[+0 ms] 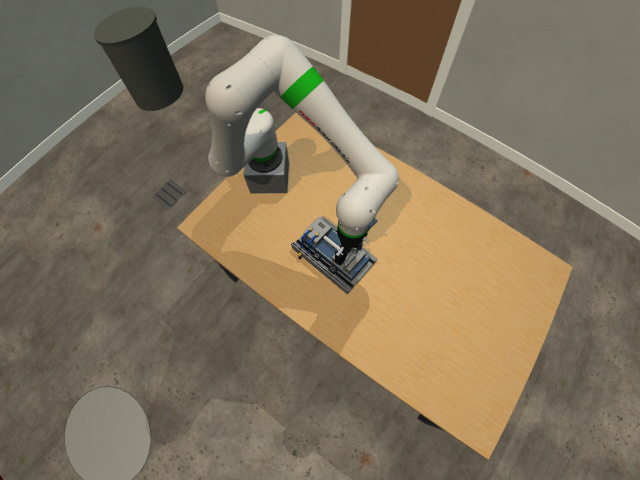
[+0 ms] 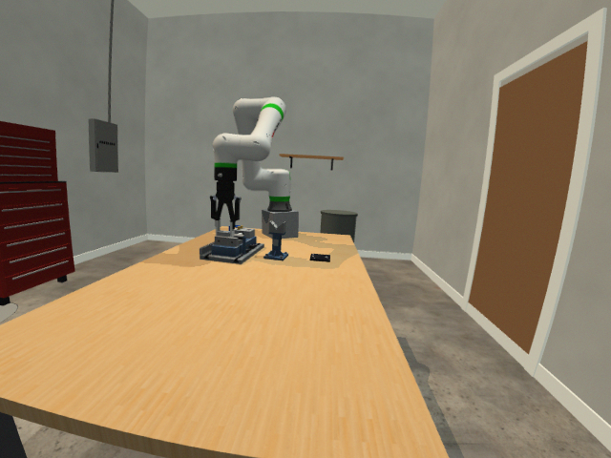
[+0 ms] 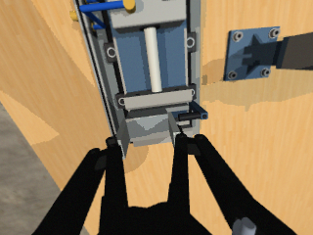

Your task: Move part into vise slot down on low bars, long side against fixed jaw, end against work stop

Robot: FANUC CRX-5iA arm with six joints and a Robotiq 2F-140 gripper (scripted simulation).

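Right now my hand is 3 cm above the part. Round my hand: work stop: 1 cm ahead, 7 cm to the left, 3 cm below; then moving jaw: 3 cm behind, 3 cm to the left, 5 cm below; then fixed jaw: 3 cm ahead, 1 cm to the left, 5 cm below.
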